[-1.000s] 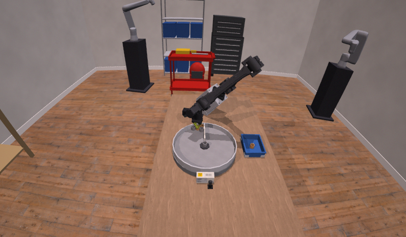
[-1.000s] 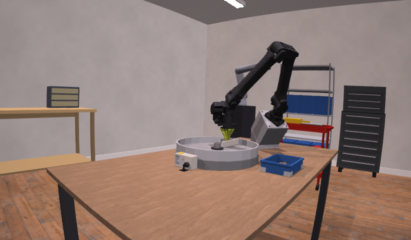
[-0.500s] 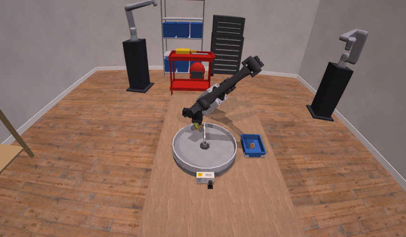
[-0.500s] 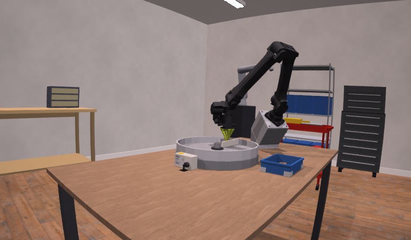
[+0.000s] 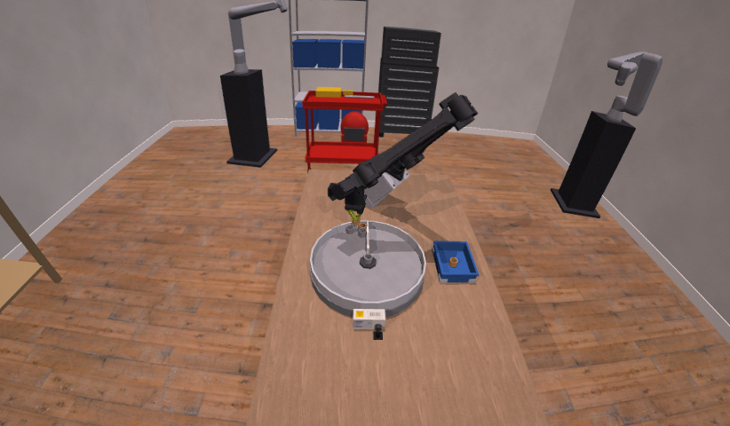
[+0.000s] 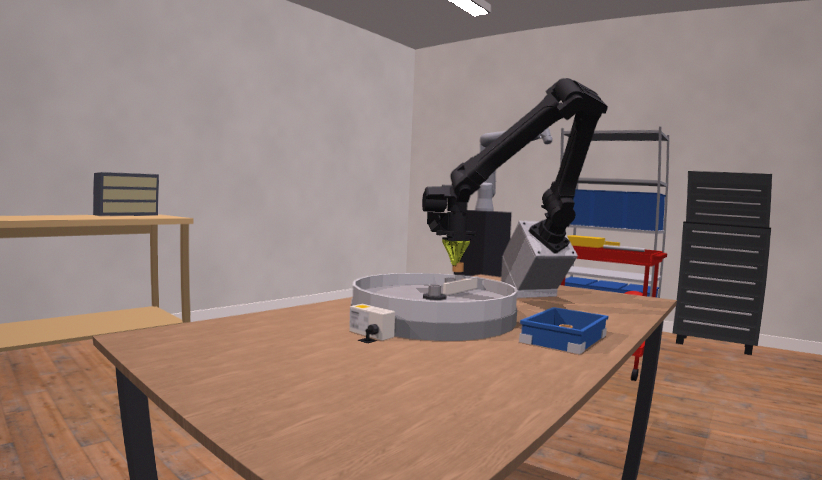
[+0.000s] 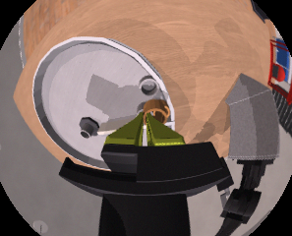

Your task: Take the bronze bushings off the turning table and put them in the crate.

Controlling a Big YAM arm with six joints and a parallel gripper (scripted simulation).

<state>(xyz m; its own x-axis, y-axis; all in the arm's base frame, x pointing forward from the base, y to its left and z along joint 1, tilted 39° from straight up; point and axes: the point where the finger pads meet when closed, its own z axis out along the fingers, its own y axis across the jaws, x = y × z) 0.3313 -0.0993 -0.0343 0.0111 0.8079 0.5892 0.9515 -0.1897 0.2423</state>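
Right now the crate is 410 mm to the left of my hand, 100 mm below it and 40 mm ahead of it. From my hand the other things lie so: turning table: 150 mm ahead, 80 mm to the left, 80 mm below.
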